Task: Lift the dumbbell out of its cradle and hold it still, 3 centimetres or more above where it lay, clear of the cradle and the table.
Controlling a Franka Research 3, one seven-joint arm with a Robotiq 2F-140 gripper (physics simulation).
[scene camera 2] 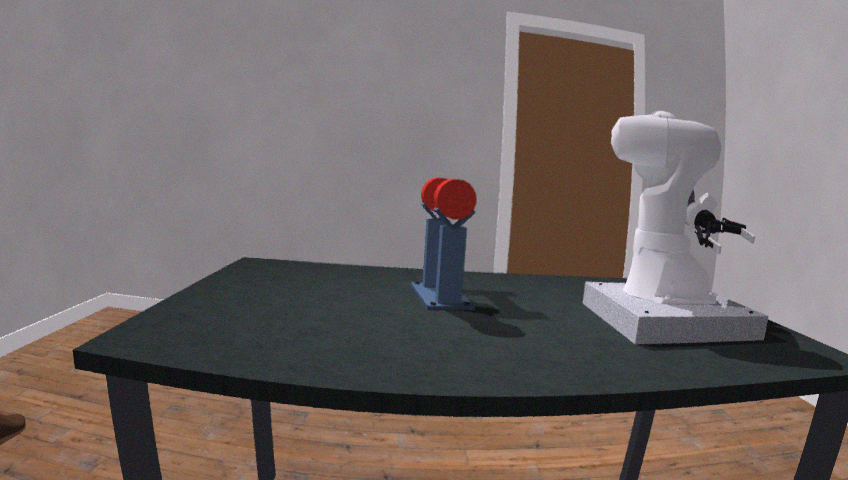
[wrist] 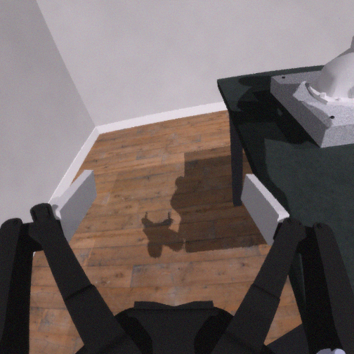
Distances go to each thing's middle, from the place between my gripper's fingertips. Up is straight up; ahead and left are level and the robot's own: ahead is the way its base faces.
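My hand: 40 mm above the blue cradle (scene camera 2: pixel 444 256), 880 mm short of it, 360 mm to the right of it. Red dumbbell (scene camera 2: pixel 456 199), from my hand: 80 mm above, 880 mm ahead, 360 mm to the left.
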